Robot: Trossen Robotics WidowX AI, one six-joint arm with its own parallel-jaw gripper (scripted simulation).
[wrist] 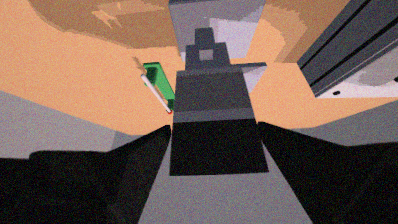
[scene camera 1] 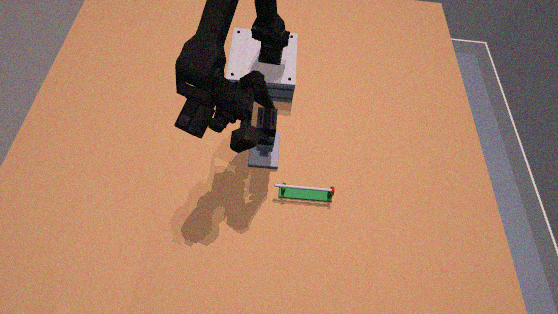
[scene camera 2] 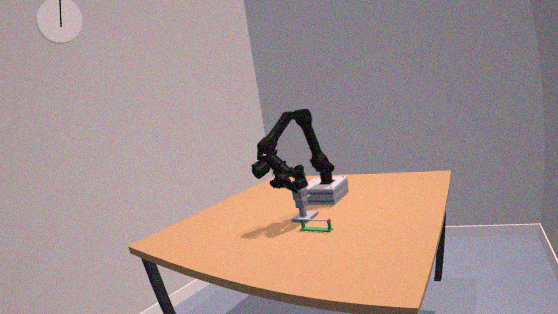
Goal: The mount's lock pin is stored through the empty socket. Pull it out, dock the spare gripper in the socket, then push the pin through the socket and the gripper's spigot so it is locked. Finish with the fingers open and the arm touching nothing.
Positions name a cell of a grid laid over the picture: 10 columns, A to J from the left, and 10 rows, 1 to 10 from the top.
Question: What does my gripper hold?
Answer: Nothing.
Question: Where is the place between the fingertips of my gripper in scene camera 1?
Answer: E5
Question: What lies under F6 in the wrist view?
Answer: A spare gripper.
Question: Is my gripper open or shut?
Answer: Open.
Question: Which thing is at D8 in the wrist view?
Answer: My gripper.
